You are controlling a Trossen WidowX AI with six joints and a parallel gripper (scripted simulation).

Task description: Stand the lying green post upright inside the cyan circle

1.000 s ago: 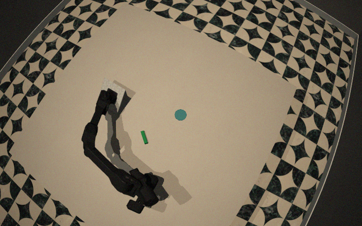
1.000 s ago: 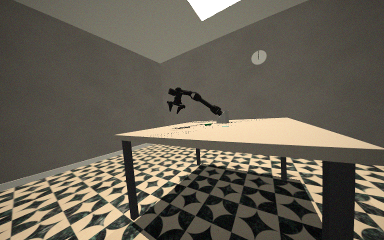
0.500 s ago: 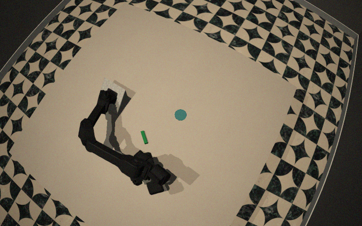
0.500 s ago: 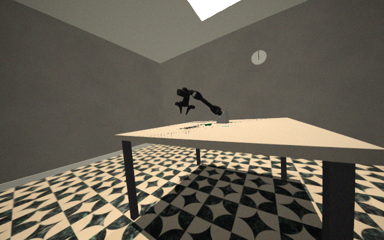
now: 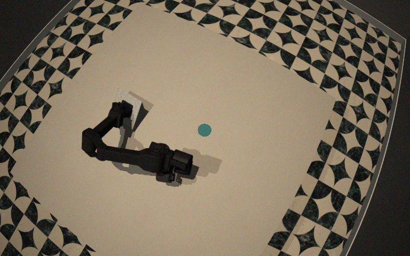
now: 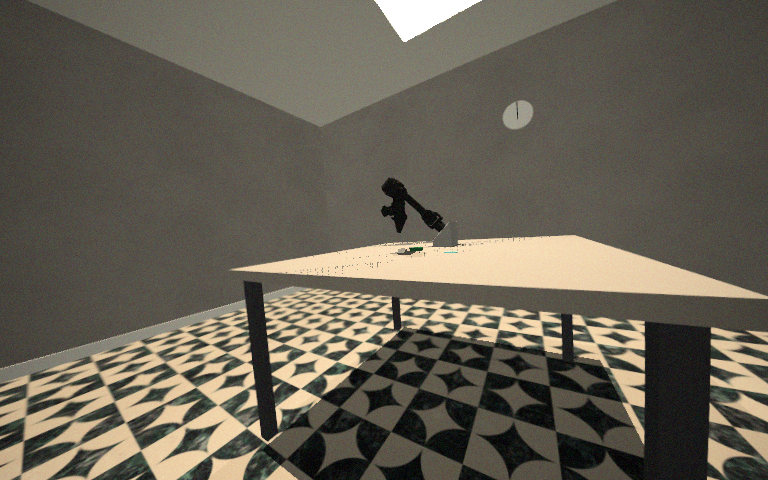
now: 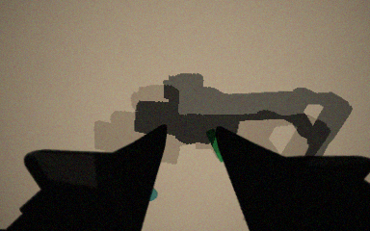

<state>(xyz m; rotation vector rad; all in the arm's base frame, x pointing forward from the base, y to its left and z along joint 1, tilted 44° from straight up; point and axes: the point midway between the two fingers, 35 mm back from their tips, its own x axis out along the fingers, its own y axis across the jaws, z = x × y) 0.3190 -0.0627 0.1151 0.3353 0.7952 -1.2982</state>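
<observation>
The green post lies 12 cm below my hand, 7 cm behind it and 5 cm to the left of it. The rest, counted from my hand: cyan circle: 25 cm to the left, 13 cm below, 2 cm ahead.
</observation>
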